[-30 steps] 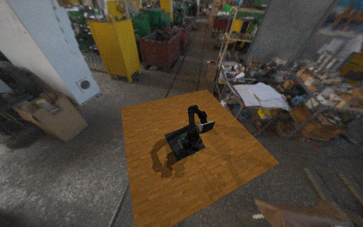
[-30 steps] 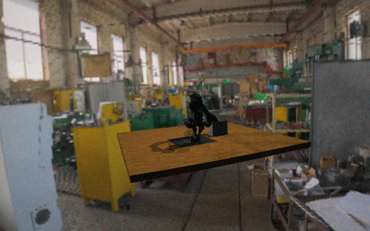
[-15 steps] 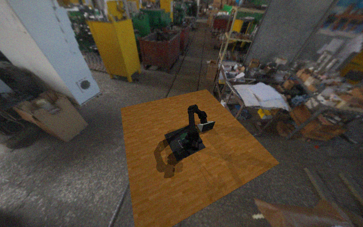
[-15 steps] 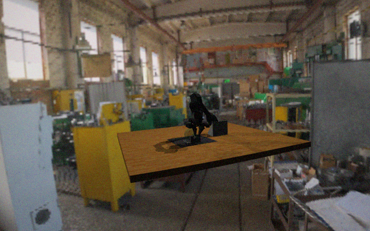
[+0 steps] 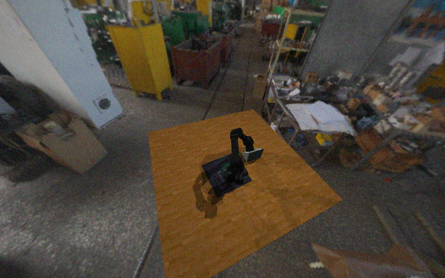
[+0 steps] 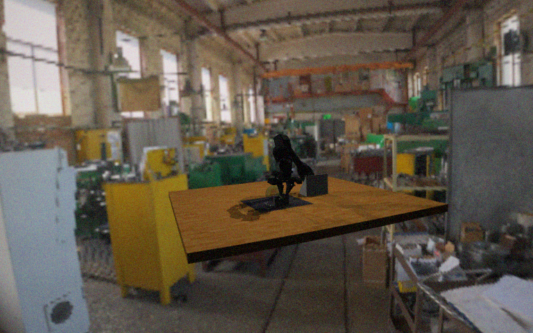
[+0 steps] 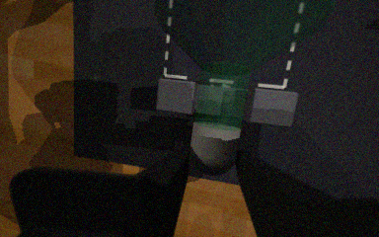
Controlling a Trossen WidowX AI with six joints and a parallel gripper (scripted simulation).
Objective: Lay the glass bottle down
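The green glass bottle is 1 cm ahead of my gripper tip and 5 cm to the right of it. Round my gripper tip: dark mat 2 cm ahead, 11 cm to the right, 6 cm below.
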